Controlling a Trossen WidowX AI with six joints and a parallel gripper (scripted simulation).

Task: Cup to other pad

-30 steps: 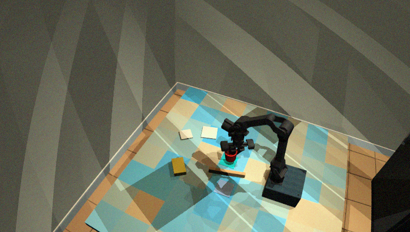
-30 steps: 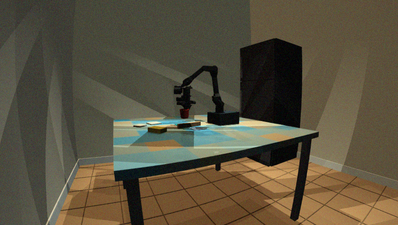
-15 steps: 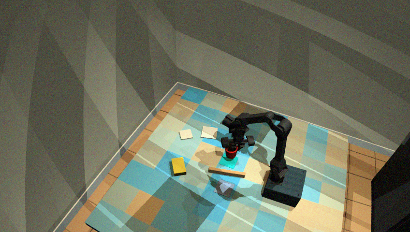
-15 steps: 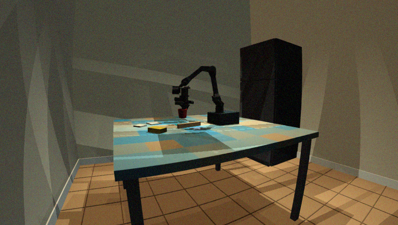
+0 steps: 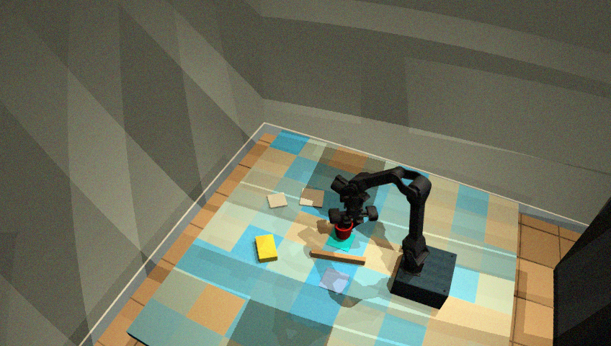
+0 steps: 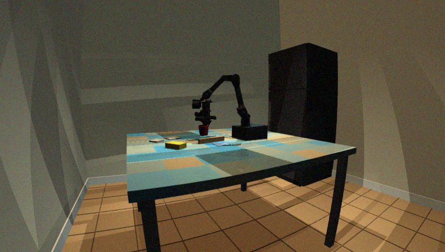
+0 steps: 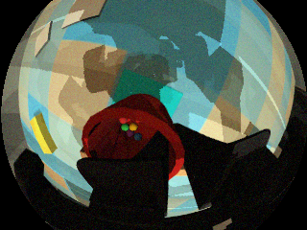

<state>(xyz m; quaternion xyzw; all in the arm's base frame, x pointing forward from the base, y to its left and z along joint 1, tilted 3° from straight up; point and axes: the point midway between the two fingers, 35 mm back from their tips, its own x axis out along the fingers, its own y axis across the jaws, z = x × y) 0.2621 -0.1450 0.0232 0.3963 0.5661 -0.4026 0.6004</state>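
The teal pad lies 30 mm ahead of my gripper tip, 10 mm to the left of it and 80 mm below it. From my gripper tip the other things lie so: pale lavender pad 10 mm ahead, 210 mm to the left, 80 mm below; then wooden bar 20 mm ahead, 110 mm to the left, 70 mm below; then red cup 30 mm ahead, 10 mm to the left.
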